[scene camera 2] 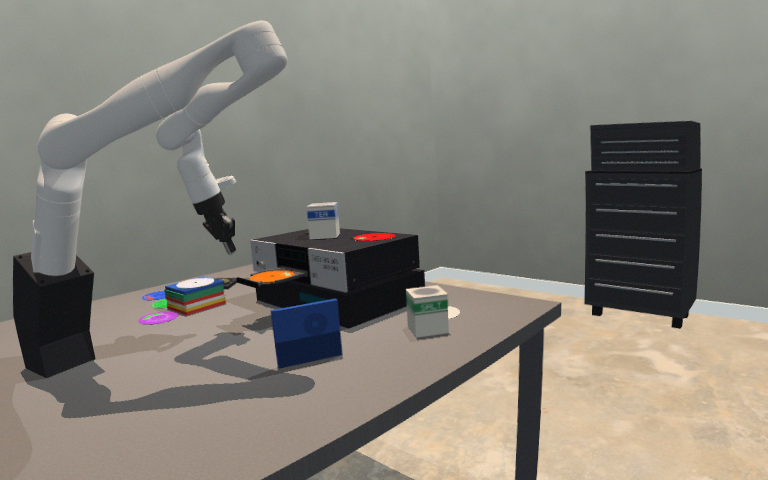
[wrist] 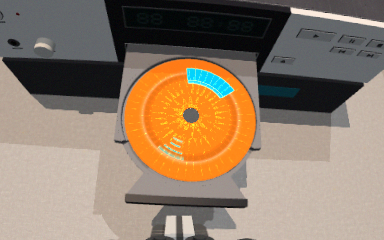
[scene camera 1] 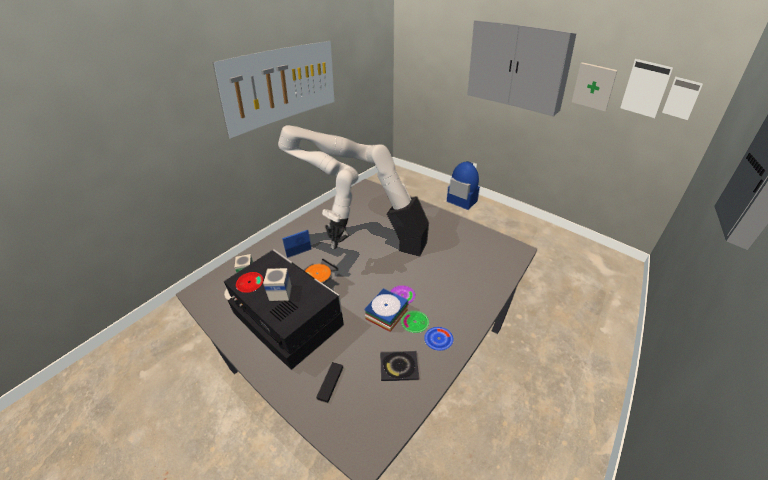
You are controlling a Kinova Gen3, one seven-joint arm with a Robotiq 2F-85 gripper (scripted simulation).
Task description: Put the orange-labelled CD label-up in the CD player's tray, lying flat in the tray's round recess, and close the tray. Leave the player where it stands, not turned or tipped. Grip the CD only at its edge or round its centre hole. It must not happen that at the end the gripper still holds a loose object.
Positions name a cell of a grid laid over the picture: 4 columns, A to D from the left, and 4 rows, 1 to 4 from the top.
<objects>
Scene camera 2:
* my gripper: B3
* blue CD case: B3
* black CD player: B3
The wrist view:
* black CD player: D1
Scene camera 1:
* black CD player: B3
</objects>
